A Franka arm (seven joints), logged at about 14 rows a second.
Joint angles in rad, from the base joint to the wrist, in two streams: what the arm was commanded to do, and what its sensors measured. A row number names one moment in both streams.
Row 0, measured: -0.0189, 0.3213, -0.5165, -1.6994, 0.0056, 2.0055, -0.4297
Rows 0 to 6, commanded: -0.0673, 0.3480, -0.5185, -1.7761, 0.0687, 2.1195, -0.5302; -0.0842, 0.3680, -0.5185, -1.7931, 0.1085, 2.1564, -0.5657; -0.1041, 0.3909, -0.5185, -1.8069, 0.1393, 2.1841, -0.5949; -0.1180, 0.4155, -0.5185, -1.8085, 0.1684, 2.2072, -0.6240; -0.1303, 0.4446, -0.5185, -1.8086, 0.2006, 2.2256, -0.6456; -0.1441, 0.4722, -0.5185, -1.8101, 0.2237, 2.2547, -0.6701; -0.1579, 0.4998, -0.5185, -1.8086, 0.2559, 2.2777, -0.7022
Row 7, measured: -0.1376, 0.4561, -0.5177, -1.8173, 0.1947, 2.2375, -0.6458
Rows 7 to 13, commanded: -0.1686, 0.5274, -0.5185, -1.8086, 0.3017, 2.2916, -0.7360; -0.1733, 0.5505, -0.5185, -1.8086, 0.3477, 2.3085, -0.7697; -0.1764, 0.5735, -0.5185, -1.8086, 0.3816, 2.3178, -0.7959; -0.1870, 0.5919, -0.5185, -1.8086, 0.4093, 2.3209, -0.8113; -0.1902, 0.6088, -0.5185, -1.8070, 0.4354, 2.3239, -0.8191; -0.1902, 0.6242, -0.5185, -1.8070, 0.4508, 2.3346, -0.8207; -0.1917, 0.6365, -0.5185, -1.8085, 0.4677, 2.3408, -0.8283
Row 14, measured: -0.1855, 0.6148, -0.5177, -1.8189, 0.4191, 2.3268, -0.8004
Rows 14 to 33, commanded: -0.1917, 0.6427, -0.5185, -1.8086, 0.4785, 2.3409, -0.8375; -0.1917, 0.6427, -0.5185, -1.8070, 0.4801, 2.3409, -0.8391; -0.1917, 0.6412, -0.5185, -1.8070, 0.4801, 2.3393, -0.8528; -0.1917, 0.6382, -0.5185, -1.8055, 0.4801, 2.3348, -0.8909; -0.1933, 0.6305, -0.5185, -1.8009, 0.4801, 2.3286, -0.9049; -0.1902, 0.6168, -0.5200, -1.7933, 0.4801, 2.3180, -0.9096; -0.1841, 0.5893, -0.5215, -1.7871, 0.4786, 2.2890, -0.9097; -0.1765, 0.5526, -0.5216, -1.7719, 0.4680, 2.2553, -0.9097; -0.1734, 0.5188, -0.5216, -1.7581, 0.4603, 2.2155, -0.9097; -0.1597, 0.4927, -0.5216, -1.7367, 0.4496, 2.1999, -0.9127; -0.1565, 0.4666, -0.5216, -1.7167, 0.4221, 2.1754, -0.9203; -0.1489, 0.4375, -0.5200, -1.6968, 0.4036, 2.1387, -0.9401; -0.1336, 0.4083, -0.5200, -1.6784, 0.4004, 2.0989, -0.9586; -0.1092, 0.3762, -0.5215, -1.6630, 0.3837, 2.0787, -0.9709; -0.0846, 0.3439, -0.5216, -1.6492, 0.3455, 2.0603, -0.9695; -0.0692, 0.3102, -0.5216, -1.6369, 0.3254, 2.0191, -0.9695; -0.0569, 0.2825, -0.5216, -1.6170, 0.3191, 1.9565, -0.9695; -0.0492, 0.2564, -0.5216, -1.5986, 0.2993, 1.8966, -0.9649; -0.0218, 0.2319, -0.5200, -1.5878, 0.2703, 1.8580, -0.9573; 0.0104, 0.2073, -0.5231, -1.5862, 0.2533, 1.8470, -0.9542
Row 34, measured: -0.0349, 0.2580, -0.5164, -1.5909, 0.2971, 1.8948, -0.9590
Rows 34 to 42, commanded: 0.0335, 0.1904, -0.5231, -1.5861, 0.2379, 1.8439, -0.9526; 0.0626, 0.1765, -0.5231, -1.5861, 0.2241, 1.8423, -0.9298; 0.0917, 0.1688, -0.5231, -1.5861, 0.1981, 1.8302, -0.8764; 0.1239, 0.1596, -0.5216, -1.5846, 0.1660, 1.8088, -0.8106; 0.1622, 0.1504, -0.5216, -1.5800, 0.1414, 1.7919, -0.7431; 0.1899, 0.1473, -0.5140, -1.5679, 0.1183, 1.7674, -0.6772; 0.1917, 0.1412, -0.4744, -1.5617, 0.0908, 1.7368, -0.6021; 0.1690, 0.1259, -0.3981, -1.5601, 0.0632, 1.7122, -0.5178; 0.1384, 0.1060, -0.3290, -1.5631, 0.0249, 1.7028, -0.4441
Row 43, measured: 0.1763, 0.1484, -0.4293, -1.5694, 0.0922, 1.7478, -0.5799
